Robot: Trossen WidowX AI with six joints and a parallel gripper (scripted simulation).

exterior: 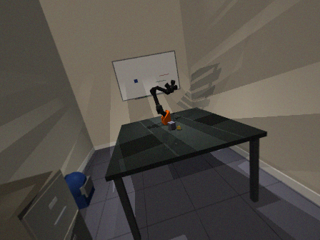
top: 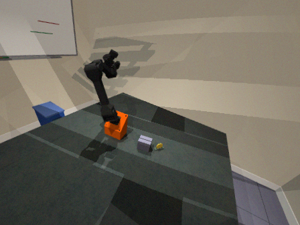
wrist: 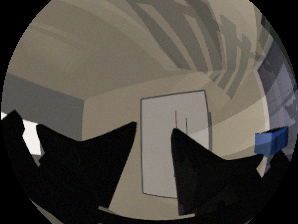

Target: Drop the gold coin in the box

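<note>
My gripper tip is 660 mm short of the gold coin, 440 mm above it and 320 mm to the left of it.
</note>
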